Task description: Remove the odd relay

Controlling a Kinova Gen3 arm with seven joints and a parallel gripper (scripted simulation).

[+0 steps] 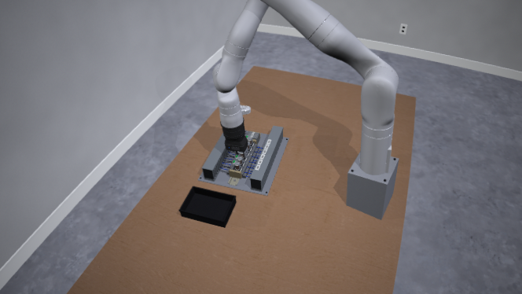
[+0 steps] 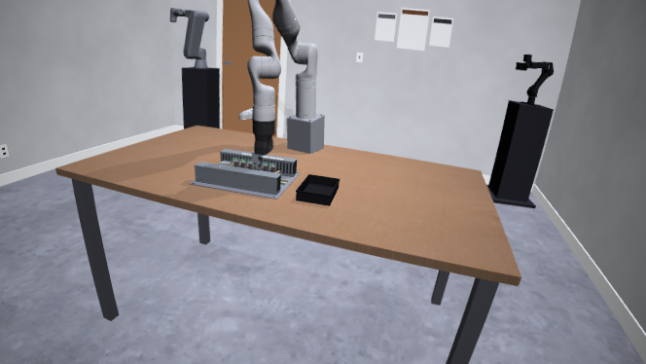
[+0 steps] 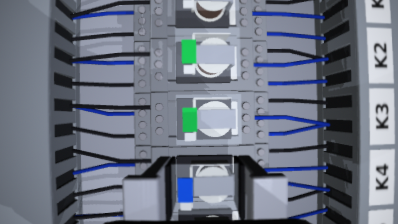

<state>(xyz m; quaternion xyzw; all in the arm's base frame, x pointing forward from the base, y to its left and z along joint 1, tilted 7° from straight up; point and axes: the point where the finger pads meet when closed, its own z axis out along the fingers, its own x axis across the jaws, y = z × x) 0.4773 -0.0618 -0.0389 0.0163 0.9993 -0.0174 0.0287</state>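
Right now the k4 relay is 10 mm below my hand. Round my hand: k2 relay (60 mm to the right, 20 mm below, 10 mm behind); then k3 relay (30 mm to the right, 20 mm below); then grey relay panel (40 mm to the right, 30 mm below).
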